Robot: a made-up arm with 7 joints.
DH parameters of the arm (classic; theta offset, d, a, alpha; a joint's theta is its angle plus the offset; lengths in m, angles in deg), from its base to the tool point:
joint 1: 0 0.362 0 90
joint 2: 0 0.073 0 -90
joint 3: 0 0.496 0.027 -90
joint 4: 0 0.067 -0.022 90
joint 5: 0 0.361 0 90
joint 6: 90 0.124 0.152 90
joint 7: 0 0.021 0 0
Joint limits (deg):
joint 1: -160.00..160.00
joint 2: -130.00..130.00
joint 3: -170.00..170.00
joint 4: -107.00..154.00
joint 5: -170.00..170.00
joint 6: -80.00..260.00
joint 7: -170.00..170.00
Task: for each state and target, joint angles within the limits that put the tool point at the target. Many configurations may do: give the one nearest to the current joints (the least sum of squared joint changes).
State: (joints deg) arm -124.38 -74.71 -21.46 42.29 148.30 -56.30 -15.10
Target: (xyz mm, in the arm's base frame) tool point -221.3 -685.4 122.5
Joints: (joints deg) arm -117.07 -72.34 -9.95 77.22 129.74 -70.31 -15.10
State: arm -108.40 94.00 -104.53 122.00 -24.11 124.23 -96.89
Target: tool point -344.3 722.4 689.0
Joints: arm -97.37 67.20 -92.70 84.73 -36.35 100.72 -96.89
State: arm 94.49 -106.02 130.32 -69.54 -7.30 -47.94 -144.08
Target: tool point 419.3 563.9 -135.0
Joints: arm 81.30 -109.33 125.35 -67.67 -4.85 -43.91 -144.08
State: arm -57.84 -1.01 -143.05 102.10 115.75 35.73 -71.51
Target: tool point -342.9 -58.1 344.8
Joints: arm -46.02 20.39 -143.10 136.55 116.24 35.89 -71.51
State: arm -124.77 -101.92 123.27 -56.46 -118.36 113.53 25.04
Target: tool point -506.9 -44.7 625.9
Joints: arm -127.81 -76.95 100.50 -89.01 -105.93 126.42 25.04
